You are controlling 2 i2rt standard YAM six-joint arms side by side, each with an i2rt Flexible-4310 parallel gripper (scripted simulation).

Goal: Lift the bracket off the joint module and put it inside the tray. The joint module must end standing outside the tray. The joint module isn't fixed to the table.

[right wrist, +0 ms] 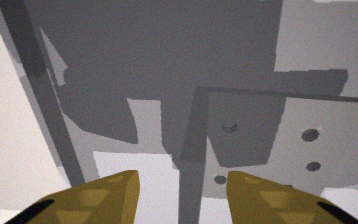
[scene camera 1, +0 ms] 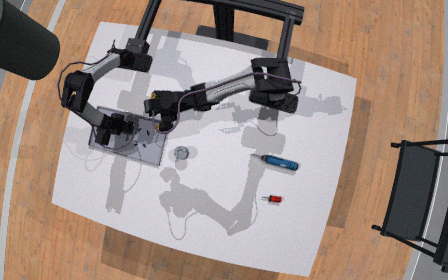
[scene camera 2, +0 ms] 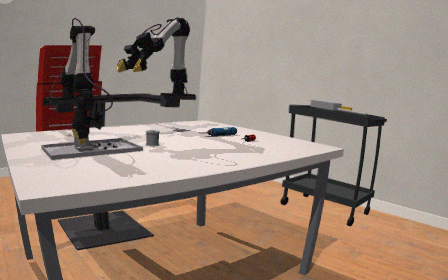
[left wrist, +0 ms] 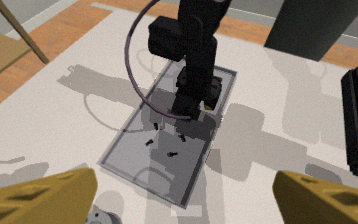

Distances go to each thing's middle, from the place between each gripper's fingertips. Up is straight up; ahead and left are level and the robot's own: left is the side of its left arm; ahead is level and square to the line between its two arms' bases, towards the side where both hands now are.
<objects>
I see my right gripper 4 cm short of the grey l-shaped bracket [right wrist: 267,141], 1 cm to the right of it and 1 cm above it. Also, from my right hand: tray [scene camera 2: 66,150]: 4 cm ahead, 3 cm to the left, 3 cm below.
I see the tray 12 cm ahead of my left hand, 22 cm to the right of it and 32 cm below it. Also, from my left hand: grey l-shaped bracket (12 cm ahead, 24 cm to the right, 30 cm below).
</objects>
